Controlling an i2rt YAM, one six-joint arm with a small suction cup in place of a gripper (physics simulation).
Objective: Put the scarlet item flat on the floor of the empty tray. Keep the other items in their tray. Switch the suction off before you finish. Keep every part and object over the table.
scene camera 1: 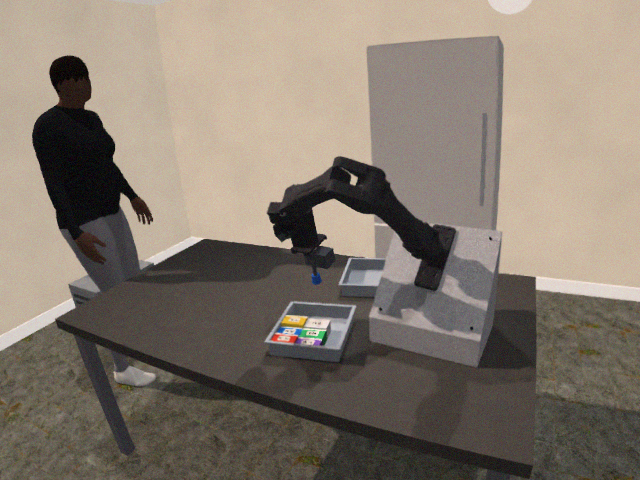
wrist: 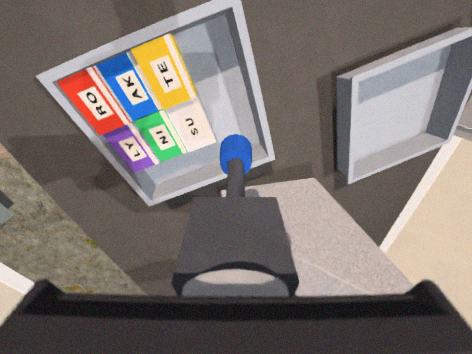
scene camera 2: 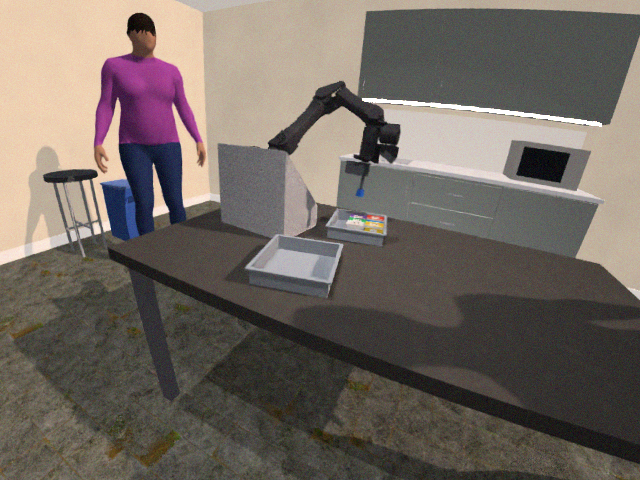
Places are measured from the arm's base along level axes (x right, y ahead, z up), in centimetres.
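Pixels of known places: end effector, tool point: (scene camera 1: 316, 281) (wrist: 235, 149) (scene camera 2: 359, 196); arm's base, origin of the base link: (scene camera 1: 435, 257) (scene camera 2: 265, 167).
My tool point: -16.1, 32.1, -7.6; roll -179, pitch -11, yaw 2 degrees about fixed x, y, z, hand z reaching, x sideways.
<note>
Ahead of a thing's pixels: the offset from my tool point to its top centre, as dx, dy, dz. Level surfaces: height alone.
The scarlet box {-16.2, +1.8, -11.8} (scene camera 1: 284, 338) (scene camera 2: 375, 218) (wrist: 93, 101), labelled RO, lies in a corner of the filled grey tray {-5.8, -1.4, -11.3} (scene camera 1: 305, 354) (scene camera 2: 356, 237) (wrist: 260, 117). Beside it lie the blue box {-11.5, +3.4, -12.5} (wrist: 129, 86), yellow box {-6.8, +5.1, -11.5} (wrist: 163, 72), purple box {-13.7, -5.2, -12.4} (wrist: 131, 149), green box {-9.0, -3.5, -12.5} (wrist: 161, 136) and pale pink box {-4.4, -1.9, -12.1} (wrist: 191, 126). My gripper, a blue suction cup (scene camera 1: 315, 279) (scene camera 2: 360, 193) (wrist: 235, 152), hangs above tray height, apart from the boxes, with nothing on it. The empty grey tray {+35.2, -0.6, -11.3} (scene camera 1: 356, 290) (scene camera 2: 289, 283) (wrist: 344, 130) stands apart from the filled one.
The grey slanted arm base (scene camera 1: 423, 330) (scene camera 2: 253, 193) (wrist: 320, 225) stands beside both trays and hides part of the empty tray in the first scene view. One person (scene camera 1: 74, 160) (scene camera 2: 147, 103) shows beyond the table {dz -16.3} (scene camera 1: 206, 330) (scene camera 2: 439, 279) in each scene view.
</note>
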